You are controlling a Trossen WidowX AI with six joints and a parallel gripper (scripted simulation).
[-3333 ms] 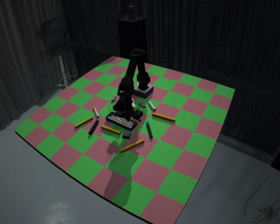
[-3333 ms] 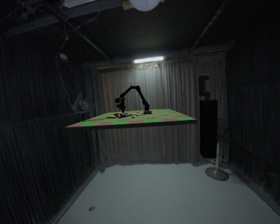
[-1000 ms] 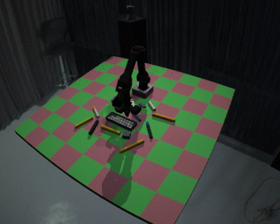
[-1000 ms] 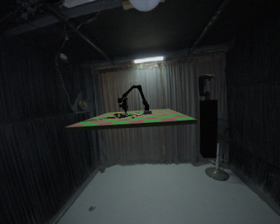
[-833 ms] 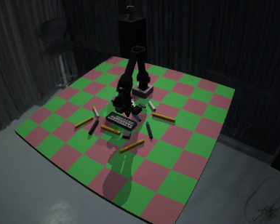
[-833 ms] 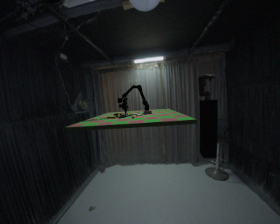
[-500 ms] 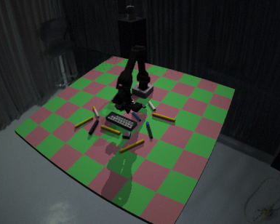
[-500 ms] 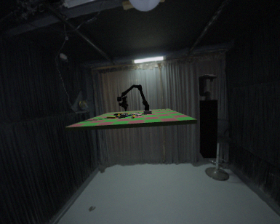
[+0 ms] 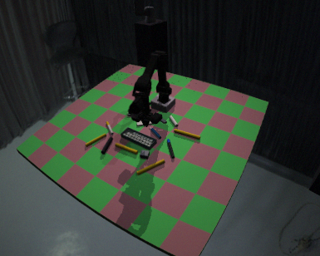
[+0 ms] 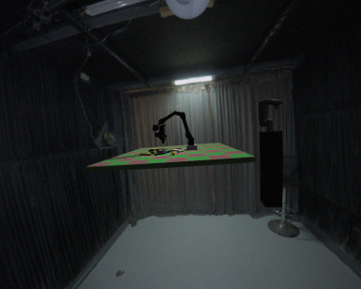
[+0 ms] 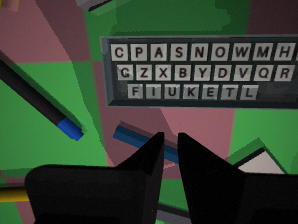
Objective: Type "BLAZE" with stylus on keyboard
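Now: gripper tip 9 cm above the blue stylus, 7 cm past it and 2 cm to the left of it. From my gripper tip the other things lie so: grey block: 10 cm ahead, 8 cm to the left, 8 cm below; then stylus tip: 9 cm below, 8 cm behind, 5 cm to the right; then blue-tipped pen: 13 cm to the left, 9 cm below, 4 cm behind.
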